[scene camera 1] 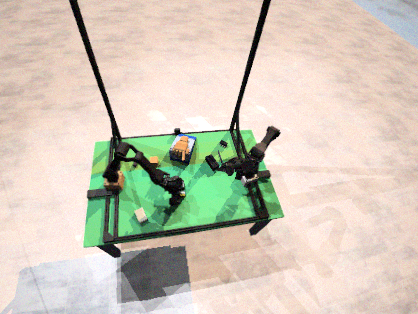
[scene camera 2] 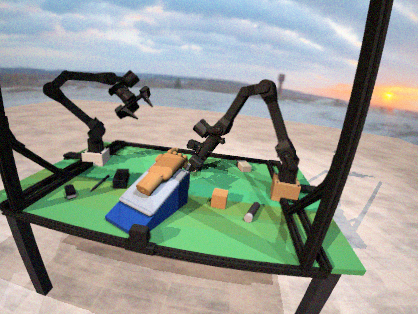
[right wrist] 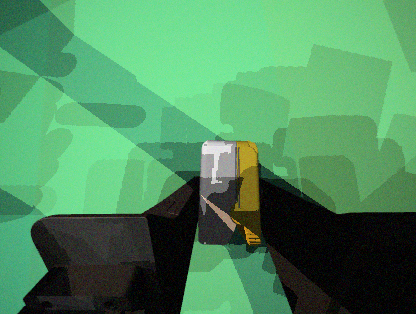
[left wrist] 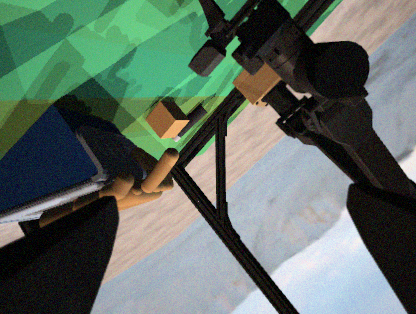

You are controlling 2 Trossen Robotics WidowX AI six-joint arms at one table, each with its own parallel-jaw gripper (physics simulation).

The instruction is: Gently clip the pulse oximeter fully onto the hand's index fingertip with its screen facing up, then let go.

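Places are measured from the left arm's base along level axes (x down, y ahead, z right), in metres.
Pixels of known places: left gripper, between the fingertips: [scene camera 1: 219,167] [scene camera 2: 145,112] [left wrist: 233,201]; right gripper, between the fingertips: [scene camera 1: 181,195] [scene camera 2: 190,168] [right wrist: 224,182]; left arm's base, origin of its link: [scene camera 1: 248,174] [scene camera 2: 95,150]; right arm's base, origin of its link: [scene camera 1: 112,177] [scene camera 2: 286,179] [left wrist: 273,91].
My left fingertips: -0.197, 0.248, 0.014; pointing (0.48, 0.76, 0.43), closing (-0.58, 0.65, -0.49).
Note:
Ahead of a thing's pixels: the offset from my left fingertips to its top centre, as dx, dy, dz.
The pulse oximeter @(+0.223, +0.224, +0.020) [right wrist: 216,200] [scene camera 1: 182,193], white-grey with a yellow side, is between the fingers of my right gripper [right wrist: 224,182] [scene camera 2: 192,167], which is shut on it low over the table; any gap beneath it cannot be judged. The orange hand [scene camera 1: 183,144] [scene camera 2: 162,170] [left wrist: 122,187] lies on a blue wedge [scene camera 2: 120,217] [left wrist: 45,155] with a light pad, its fingers toward the right gripper's side in scene camera 2. One finger [left wrist: 160,170] sticks out in the left wrist view. My left gripper [scene camera 2: 143,111] [left wrist: 233,201] is open and empty, high above the table.
An orange cube @(+0.205, +0.317, +0.310) [scene camera 1: 154,160] [scene camera 2: 219,198] [left wrist: 165,120] and a dark cylinder @(+0.228, +0.423, +0.370) [scene camera 2: 253,210] lie right of the wedge in scene camera 2. A black box @(+0.220, -0.065, +0.179) [scene camera 2: 120,178], a pen @(+0.246, -0.145, +0.206) [scene camera 2: 100,183] and a small dark item @(+0.223, -0.216, +0.306) [scene camera 2: 70,191] lie left of it. A beige block @(+0.225, +0.488, -0.030) [scene camera 1: 141,215] [scene camera 2: 244,166] lies farther off.

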